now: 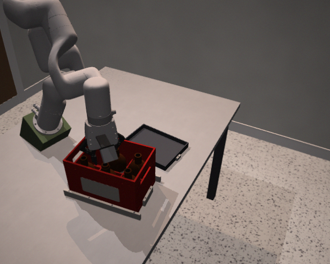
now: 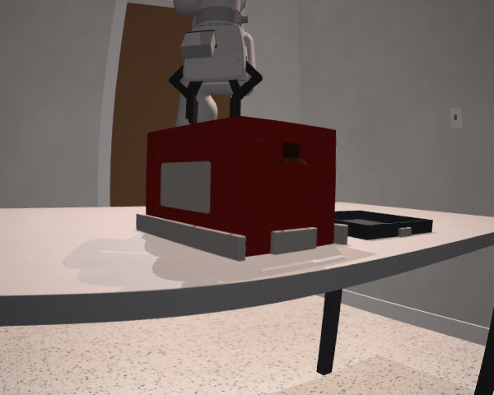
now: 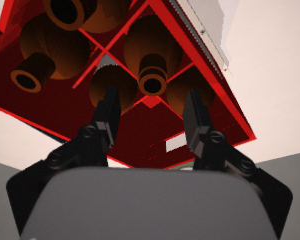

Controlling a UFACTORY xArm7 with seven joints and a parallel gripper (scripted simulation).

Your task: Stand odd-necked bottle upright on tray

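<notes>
Now: hand 11 cm above the red crate and 4 cm to the right of it. From my hand the other things lie so: black tray: 33 cm to the left, 19 cm below, 4 cm ahead.
</notes>
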